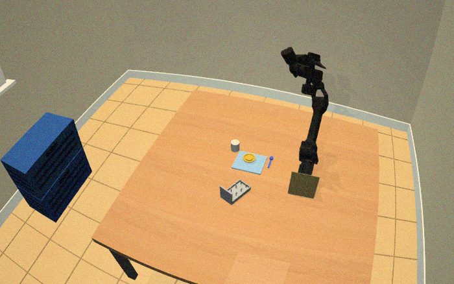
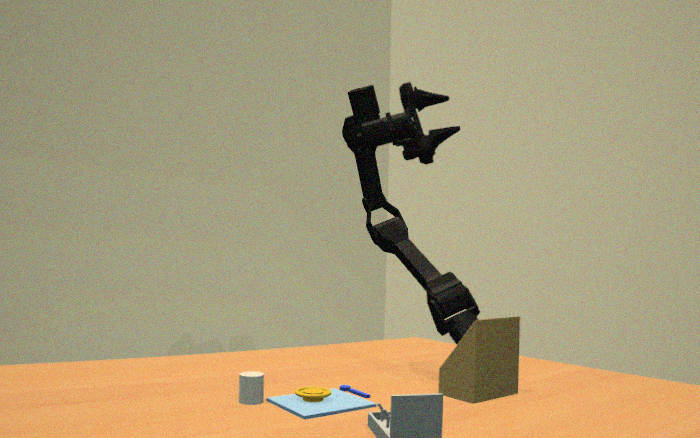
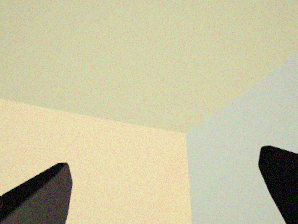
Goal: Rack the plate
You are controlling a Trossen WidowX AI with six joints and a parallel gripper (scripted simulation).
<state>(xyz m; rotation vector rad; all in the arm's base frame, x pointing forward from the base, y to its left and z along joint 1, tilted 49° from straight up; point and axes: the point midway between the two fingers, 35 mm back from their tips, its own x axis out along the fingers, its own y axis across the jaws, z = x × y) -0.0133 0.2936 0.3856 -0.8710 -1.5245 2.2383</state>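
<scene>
Now: the yellow plate 57 cm below my gripper tip, 32 cm ahead of it and 1 cm to the right of it. From my gripper tip the other things lie so: grey dish rack 56 cm below, 30 cm ahead, 21 cm to the left; then blue spoon 58 cm below, 22 cm ahead, 5 cm to the right; then light blue mat 58 cm below, 31 cm ahead.
</scene>
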